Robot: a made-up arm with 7 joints.
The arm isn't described. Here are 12 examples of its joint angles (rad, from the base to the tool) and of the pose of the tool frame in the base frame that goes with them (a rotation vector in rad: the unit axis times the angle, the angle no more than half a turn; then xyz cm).
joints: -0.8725 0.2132 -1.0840 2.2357 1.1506 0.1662 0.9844
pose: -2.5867 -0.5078 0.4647 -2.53 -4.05 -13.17
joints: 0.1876 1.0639 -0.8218 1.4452 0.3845 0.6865 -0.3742
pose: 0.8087 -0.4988 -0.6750 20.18 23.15 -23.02
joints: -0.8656 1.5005 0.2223 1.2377 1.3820 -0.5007 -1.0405
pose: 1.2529 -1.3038 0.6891 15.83 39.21 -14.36
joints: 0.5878 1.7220 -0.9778 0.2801 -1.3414 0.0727 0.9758
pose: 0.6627 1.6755 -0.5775 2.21 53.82 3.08
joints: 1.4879 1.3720 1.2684 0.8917 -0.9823 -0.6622 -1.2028
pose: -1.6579 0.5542 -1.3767 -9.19 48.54 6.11
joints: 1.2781 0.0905 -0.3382 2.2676 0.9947 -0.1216 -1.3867
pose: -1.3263 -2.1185 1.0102 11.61 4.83 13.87
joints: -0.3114 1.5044 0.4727 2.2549 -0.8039 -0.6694 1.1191
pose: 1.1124 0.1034 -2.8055 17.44 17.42 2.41
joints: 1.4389 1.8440 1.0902 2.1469 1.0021 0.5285 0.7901
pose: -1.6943 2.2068 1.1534 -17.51 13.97 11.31
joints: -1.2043 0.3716 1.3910 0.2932 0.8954 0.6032 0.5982
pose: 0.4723 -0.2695 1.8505 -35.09 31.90 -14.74
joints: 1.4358 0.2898 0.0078 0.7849 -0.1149 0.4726 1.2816
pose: -0.5504 -1.4786 -0.9088 37.89 20.94 11.25
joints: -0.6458 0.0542 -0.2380 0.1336 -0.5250 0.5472 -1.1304
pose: 0.9952 0.4504 -1.2871 -24.18 11.73 -37.03
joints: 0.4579 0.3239 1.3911 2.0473 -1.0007 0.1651 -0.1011
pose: 2.2093 -0.9637 0.8863 4.98 32.56 -1.85
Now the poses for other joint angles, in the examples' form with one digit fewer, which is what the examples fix.
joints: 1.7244 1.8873 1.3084 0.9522 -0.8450 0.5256 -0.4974
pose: -1.272 0.381 -2.563 -28.4 37.4 0.5
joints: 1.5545 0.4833 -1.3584 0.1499 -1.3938 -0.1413 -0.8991
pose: -2.123 1.014 1.869 40.6 27.6 0.1
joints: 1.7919 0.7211 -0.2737 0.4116 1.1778 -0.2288 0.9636
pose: -0.578 -2.797 -0.238 30.8 36.2 16.0
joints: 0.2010 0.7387 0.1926 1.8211 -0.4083 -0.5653 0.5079
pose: 0.829 -1.830 -1.603 23.2 23.8 -4.2
